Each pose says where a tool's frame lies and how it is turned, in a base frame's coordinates. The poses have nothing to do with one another.
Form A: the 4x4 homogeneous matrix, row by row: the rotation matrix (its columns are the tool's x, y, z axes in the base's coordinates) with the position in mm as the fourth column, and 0 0 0 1 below. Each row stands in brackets.
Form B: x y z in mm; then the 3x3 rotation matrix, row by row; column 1 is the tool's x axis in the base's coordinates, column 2 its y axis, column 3 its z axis. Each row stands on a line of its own. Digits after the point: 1 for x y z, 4 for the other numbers.
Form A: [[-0.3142 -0.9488 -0.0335 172.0], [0.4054 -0.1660 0.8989 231.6], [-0.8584 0.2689 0.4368 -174.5], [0 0 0 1]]
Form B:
172.0 231.6 -174.5
-0.3142 -0.9488 -0.0335
0.4054 -0.1660 0.8989
-0.8584 0.2689 0.4368

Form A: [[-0.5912 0.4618 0.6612 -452.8], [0.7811 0.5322 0.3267 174.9], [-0.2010 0.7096 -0.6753 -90.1], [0 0 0 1]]
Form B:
-452.8 174.9 -90.1
-0.5912 0.4618 0.6612
0.7811 0.5322 0.3267
-0.2010 0.7096 -0.6753

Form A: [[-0.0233 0.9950 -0.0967 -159.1], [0.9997 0.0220 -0.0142 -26.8], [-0.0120 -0.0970 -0.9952 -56.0], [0 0 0 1]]
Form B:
-159.1 -26.8 -56.0
-0.0233 0.9950 -0.0967
0.9997 0.0220 -0.0142
-0.0120 -0.0970 -0.9952

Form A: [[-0.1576 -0.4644 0.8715 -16.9], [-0.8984 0.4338 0.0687 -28.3], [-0.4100 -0.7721 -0.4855 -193.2], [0 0 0 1]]
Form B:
-16.9 -28.3 -193.2
-0.1576 -0.4644 0.8715
-0.8984 0.4338 0.0687
-0.4100 -0.7721 -0.4855

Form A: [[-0.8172 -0.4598 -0.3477 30.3], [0.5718 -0.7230 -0.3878 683.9], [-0.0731 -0.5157 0.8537 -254.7], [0 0 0 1]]
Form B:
30.3 683.9 -254.7
-0.8172 -0.4598 -0.3477
0.5718 -0.7230 -0.3878
-0.0731 -0.5157 0.8537

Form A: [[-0.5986 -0.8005 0.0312 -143.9], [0.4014 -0.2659 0.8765 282.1], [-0.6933 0.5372 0.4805 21.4], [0 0 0 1]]
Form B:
-143.9 282.1 21.4
-0.5986 -0.8005 0.0312
0.4014 -0.2659 0.8765
-0.6933 0.5372 0.4805

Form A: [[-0.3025 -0.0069 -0.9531 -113.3], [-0.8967 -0.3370 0.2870 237.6], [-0.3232 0.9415 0.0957 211.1], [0 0 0 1]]
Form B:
-113.3 237.6 211.1
-0.3025 -0.0069 -0.9531
-0.8967 -0.3370 0.2870
-0.3232 0.9415 0.0957

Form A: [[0.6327 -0.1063 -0.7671 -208.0], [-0.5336 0.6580 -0.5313 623.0], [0.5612 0.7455 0.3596 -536.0], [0 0 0 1]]
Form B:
-208.0 623.0 -536.0
0.6327 -0.1063 -0.7671
-0.5336 0.6580 -0.5313
0.5612 0.7455 0.3596

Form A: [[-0.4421 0.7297 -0.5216 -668.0], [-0.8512 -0.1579 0.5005 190.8], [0.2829 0.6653 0.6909 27.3], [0 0 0 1]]
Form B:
-668.0 190.8 27.3
-0.4421 0.7297 -0.5216
-0.8512 -0.1579 0.5005
0.2829 0.6653 0.6909

